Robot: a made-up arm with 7 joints.
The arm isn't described. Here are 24 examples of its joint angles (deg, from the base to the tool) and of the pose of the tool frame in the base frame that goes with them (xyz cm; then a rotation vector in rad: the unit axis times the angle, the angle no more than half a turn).
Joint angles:
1: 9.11 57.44 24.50 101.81 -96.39 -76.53 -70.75
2: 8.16 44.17 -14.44 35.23 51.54 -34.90 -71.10
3: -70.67 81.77 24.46 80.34 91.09 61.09 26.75
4: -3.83 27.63 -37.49 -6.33 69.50 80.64 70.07
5: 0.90 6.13 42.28 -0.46 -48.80 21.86 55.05
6: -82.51 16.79 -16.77 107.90 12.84 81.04 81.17
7: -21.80 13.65 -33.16 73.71 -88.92 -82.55 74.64
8: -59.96 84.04 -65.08 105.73 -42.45 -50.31 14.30
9: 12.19 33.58 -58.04 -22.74 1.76 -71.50 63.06
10: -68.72 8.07 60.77 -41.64 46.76 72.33 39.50
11: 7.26 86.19 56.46 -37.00 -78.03 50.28 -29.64
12: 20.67 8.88 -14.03 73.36 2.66 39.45 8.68
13: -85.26 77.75 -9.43 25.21 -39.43 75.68 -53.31
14: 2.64 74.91 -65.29 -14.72 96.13 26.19 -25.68
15: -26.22 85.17 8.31 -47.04 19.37 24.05 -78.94
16: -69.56 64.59 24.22 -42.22 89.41 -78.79 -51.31
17: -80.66 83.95 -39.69 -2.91 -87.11 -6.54 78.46
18: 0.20 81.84 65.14 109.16 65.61 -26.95 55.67
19: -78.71 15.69 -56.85 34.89 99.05 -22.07 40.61
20: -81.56 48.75 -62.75 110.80 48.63 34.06 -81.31
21: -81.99 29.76 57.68 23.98 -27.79 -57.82 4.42
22: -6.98 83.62 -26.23 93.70 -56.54 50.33 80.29
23: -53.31 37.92 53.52 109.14 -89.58 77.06 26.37
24: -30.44 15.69 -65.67 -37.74 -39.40 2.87 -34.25
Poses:
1: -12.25 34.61 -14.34 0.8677 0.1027 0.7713
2: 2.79 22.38 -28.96 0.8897 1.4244 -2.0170
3: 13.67 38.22 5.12 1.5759 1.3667 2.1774
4: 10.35 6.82 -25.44 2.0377 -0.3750 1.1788
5: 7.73 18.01 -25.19 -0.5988 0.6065 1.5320
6: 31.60 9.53 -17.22 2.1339 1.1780 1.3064
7: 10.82 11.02 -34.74 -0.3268 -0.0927 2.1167
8: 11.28 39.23 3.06 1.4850 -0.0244 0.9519
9: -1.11 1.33 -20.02 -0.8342 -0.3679 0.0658
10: 17.72 14.95 -1.47 -0.4855 0.1180 2.0259
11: 12.99 17.07 7.08 0.4727 0.3290 -0.7879
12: -19.85 8.66 -33.48 0.5121 2.5429 -0.0179
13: 23.50 24.45 13.72 -0.0391 0.4530 -0.4498
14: 2.73 16.68 -20.95 2.5882 0.1801 -1.3897
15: 15.10 11.96 5.13 1.9373 0.4746 -0.8398
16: 13.54 11.09 10.45 -2.6882 -0.1035 -0.5122
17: 24.48 15.06 10.50 -0.3053 -0.4488 0.8557
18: -3.39 39.88 -8.83 1.6958 0.7172 1.2935
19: 32.89 -9.41 -10.60 1.8885 -1.9987 -0.6251
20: 27.27 29.53 -4.57 0.5824 2.3445 0.3183
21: 26.56 21.99 4.30 -0.6231 -1.9685 0.9642
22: -1.80 40.80 -4.01 -1.3412 -1.2347 -2.1348
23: 23.28 17.42 -24.42 -2.1888 1.3415 -0.0319
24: 9.22 -8.29 -13.30 -0.5317 -0.3288 -2.0935
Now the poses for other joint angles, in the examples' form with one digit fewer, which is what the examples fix.
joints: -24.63 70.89 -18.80 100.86 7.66 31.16 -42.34
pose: 2.3 39.7 -10.9 0.261 2.091 0.766
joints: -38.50 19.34 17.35 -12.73 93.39 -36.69 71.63
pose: 24.8 9.3 -8.6 1.211 -1.948 0.784
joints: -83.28 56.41 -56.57 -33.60 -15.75 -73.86 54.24
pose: 18.0 1.4 2.2 -0.743 -1.614 -1.104
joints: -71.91 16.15 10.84 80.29 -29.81 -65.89 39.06
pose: 35.4 7.8 -14.5 -0.528 -0.662 1.001
